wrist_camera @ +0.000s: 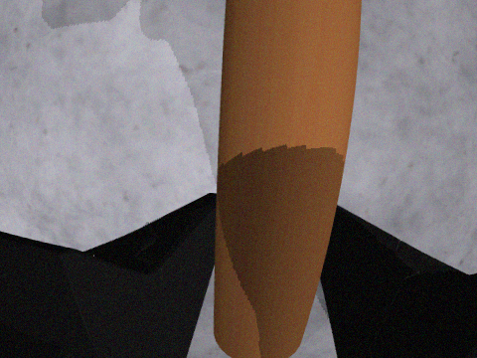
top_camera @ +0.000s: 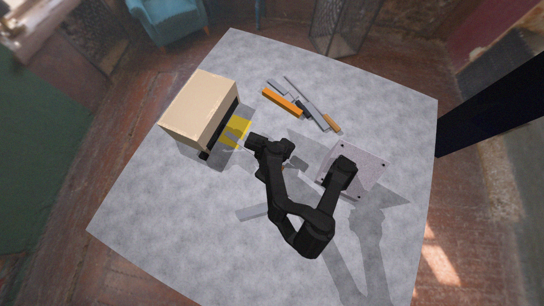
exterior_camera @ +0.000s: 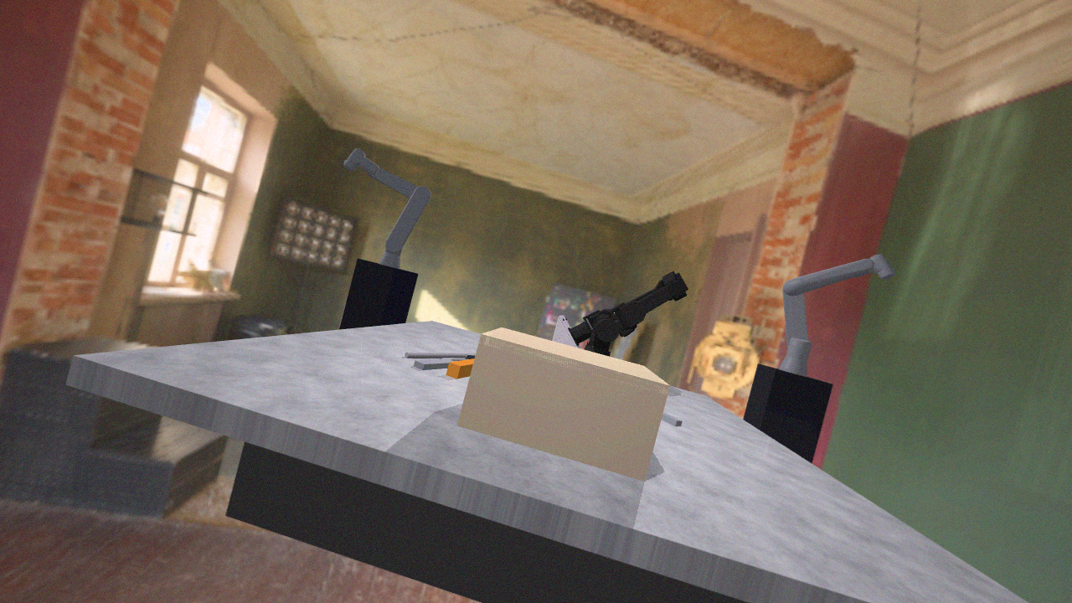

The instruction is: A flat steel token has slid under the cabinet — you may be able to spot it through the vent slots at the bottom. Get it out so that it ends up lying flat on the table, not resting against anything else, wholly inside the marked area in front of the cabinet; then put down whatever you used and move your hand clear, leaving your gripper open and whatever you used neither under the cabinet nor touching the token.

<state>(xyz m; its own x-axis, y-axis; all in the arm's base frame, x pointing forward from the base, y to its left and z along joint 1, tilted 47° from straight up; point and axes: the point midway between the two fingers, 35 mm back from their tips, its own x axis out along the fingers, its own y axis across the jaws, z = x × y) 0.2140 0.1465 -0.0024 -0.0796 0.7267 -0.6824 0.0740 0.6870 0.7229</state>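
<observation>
Right now my gripper tip is 40 mm past the grey bar and 310 mm to the left of it. From my gripper tip the other things lie so: flat grey token 370 mm ahead, 70 mm to the right; orange bar 130 mm ahead, 290 mm to the right, 10 mm above; black-handled tool 70 mm ahead, 330 mm to the right, 10 mm above.
</observation>
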